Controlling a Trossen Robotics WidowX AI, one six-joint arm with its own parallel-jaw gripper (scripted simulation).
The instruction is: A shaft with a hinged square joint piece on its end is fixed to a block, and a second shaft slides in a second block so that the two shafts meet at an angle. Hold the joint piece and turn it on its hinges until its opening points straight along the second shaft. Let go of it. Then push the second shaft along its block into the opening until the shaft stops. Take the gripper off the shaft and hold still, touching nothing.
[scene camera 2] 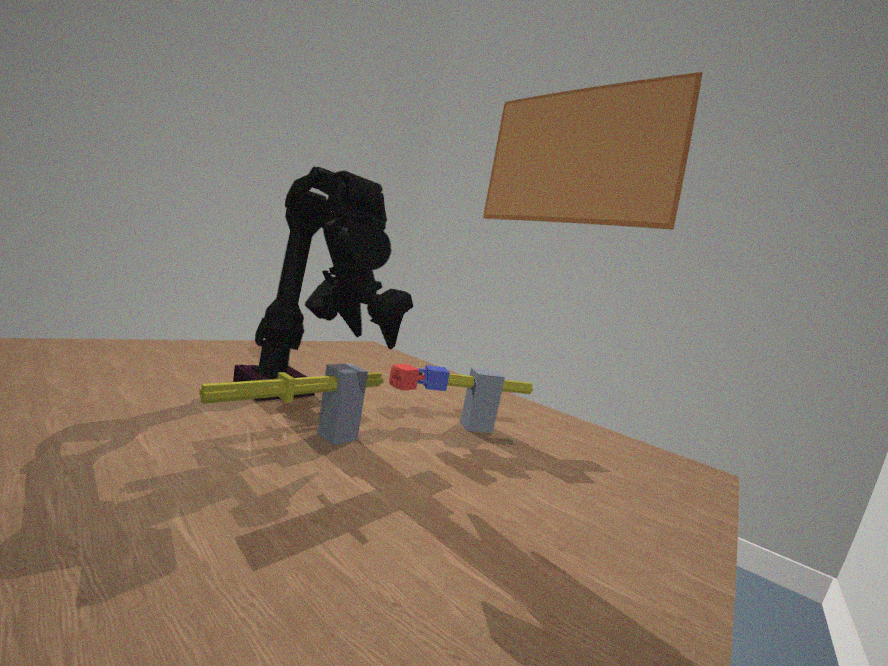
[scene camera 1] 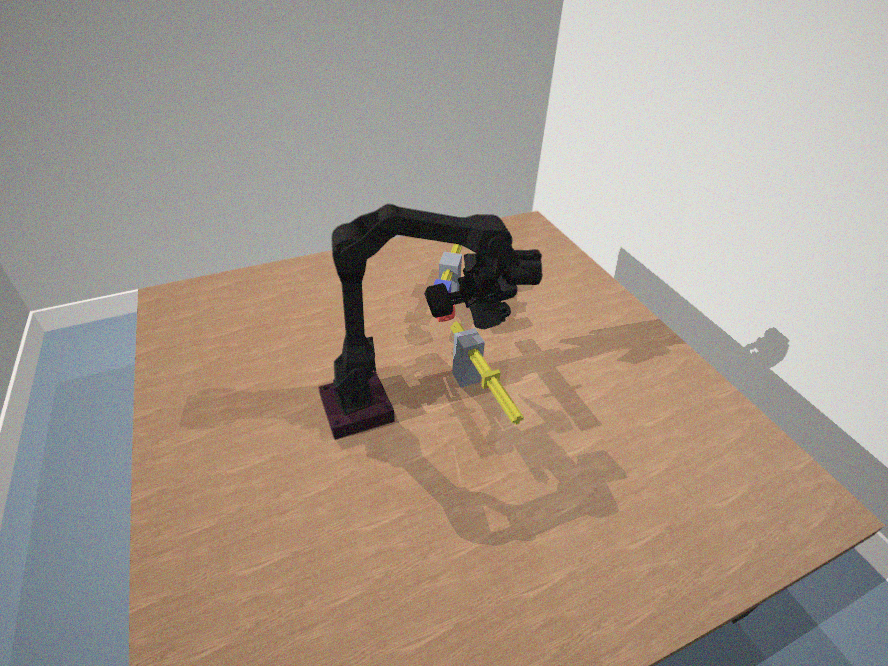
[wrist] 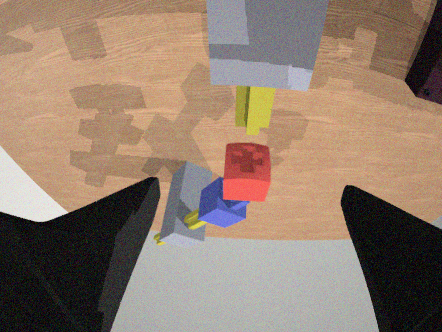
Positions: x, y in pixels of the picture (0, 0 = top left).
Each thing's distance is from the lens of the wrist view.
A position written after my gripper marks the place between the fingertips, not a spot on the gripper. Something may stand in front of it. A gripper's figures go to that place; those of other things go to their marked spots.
my gripper (wrist: 254, 191): 10 cm
red joint piece (wrist: 248, 174): 19 cm
